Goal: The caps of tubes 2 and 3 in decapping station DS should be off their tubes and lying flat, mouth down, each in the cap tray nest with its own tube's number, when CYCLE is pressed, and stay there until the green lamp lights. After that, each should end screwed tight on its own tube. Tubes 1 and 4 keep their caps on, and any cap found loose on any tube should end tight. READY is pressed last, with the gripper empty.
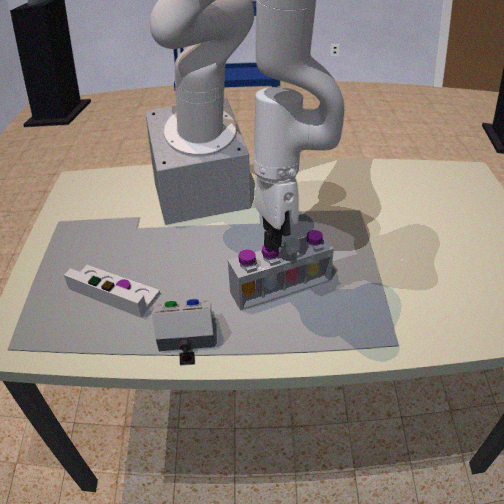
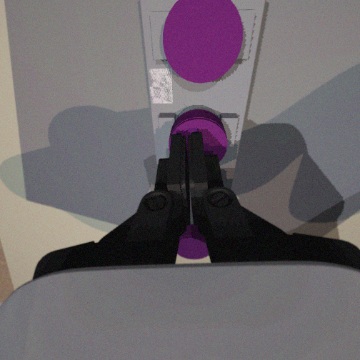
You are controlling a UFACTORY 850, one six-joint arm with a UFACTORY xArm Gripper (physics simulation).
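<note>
My gripper is shut and empty. Its tips stand at the second purple cap from the left; whether they touch it is unclear. The decapping station also has purple caps at its left end and right end. Its third tube from the left, red inside, shows no purple cap. The cap tray holds one purple cap in its third nest from the left. The tray's dark green square looks unlit. Tube numbers are unreadable.
A button box with a green button and a blue button stands between tray and station, nearer the front edge. A small black piece sits before it. The grey mat lies under them. The robot's base block stands behind.
</note>
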